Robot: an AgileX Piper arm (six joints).
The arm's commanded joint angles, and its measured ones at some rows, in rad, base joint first. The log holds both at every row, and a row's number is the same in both.
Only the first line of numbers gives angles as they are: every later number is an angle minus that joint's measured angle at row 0.
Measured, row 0: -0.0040, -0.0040, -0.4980, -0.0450, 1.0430, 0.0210
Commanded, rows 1 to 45: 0.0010, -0.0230, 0.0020, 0.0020, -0.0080, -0.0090; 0.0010, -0.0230, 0.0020, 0.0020, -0.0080, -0.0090; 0.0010, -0.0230, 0.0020, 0.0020, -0.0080, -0.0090; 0.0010, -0.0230, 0.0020, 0.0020, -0.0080, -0.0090; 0.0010, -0.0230, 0.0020, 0.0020, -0.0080, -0.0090; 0.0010, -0.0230, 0.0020, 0.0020, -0.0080, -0.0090; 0.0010, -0.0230, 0.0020, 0.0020, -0.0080, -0.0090; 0.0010, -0.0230, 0.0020, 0.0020, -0.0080, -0.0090; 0.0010, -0.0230, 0.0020, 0.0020, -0.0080, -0.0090; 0.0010, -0.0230, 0.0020, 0.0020, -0.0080, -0.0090; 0.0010, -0.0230, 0.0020, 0.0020, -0.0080, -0.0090; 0.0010, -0.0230, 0.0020, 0.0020, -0.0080, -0.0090; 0.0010, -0.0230, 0.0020, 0.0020, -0.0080, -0.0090; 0.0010, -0.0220, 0.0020, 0.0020, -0.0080, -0.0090; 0.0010, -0.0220, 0.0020, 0.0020, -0.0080, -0.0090; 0.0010, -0.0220, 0.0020, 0.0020, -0.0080, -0.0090; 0.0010, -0.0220, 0.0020, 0.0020, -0.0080, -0.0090; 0.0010, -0.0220, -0.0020, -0.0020, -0.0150, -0.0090; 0.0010, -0.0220, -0.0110, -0.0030, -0.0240, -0.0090; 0.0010, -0.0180, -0.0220, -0.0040, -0.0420, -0.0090; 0.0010, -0.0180, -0.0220, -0.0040, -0.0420, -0.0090; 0.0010, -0.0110, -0.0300, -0.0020, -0.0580, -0.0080; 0.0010, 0.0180, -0.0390, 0.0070, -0.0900, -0.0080; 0.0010, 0.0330, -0.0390, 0.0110, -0.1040, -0.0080; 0.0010, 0.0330, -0.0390, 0.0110, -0.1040, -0.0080; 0.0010, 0.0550, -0.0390, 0.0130, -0.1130, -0.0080; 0.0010, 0.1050, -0.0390, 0.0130, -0.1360, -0.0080; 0.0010, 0.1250, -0.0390, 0.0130, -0.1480, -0.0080; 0.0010, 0.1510, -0.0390, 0.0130, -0.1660, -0.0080; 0.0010, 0.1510, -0.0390, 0.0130, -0.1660, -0.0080; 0.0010, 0.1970, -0.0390, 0.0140, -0.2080, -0.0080; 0.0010, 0.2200, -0.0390, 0.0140, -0.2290, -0.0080; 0.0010, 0.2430, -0.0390, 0.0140, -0.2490, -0.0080; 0.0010, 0.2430, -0.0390, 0.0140, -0.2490, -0.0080; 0.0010, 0.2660, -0.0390, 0.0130, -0.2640, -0.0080; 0.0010, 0.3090, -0.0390, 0.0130, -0.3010, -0.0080; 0.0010, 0.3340, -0.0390, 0.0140, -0.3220, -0.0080; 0.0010, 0.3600, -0.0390, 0.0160, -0.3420, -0.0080; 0.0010, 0.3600, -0.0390, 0.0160, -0.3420, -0.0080; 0.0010, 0.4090, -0.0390, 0.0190, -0.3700, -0.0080; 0.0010, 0.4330, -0.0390, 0.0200, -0.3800, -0.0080; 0.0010, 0.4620, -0.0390, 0.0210, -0.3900, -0.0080; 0.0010, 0.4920, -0.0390, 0.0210, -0.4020, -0.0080; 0.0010, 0.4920, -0.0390, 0.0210, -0.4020, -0.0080; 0.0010, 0.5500, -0.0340, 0.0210, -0.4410, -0.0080
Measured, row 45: 0.0000, 0.4830, -0.0330, 0.0200, -0.3780, 0.0000
